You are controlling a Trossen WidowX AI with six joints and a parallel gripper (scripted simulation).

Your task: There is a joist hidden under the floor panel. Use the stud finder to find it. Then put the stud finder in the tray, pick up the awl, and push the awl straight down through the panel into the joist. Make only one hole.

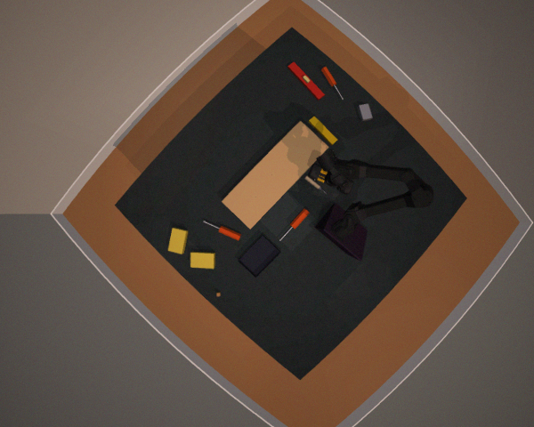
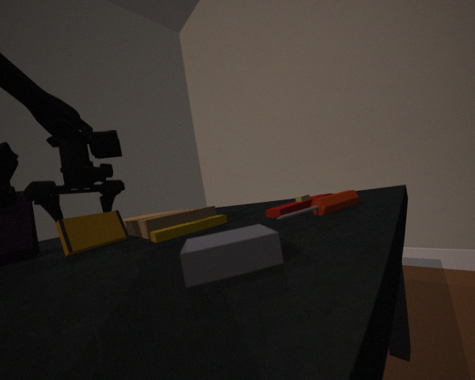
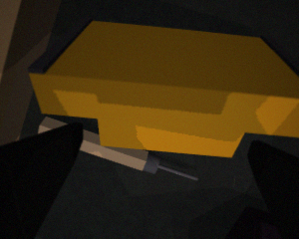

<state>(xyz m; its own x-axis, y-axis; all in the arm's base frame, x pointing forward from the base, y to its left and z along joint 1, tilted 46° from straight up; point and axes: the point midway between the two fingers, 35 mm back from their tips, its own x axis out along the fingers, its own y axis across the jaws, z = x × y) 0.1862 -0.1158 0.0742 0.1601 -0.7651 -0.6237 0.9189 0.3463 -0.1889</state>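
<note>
The yellow stud finder is 1 cm behind my gripper tip, 1 cm to the right of it and 3 cm below it. The rest, counted from my gripper tip: awl (4 cm to the left, 4 cm below); stud finder light (3 cm behind, 1 cm to the right, 3 cm below); yellow bar (18 cm ahead, 17 cm to the right, 4 cm below).
</note>
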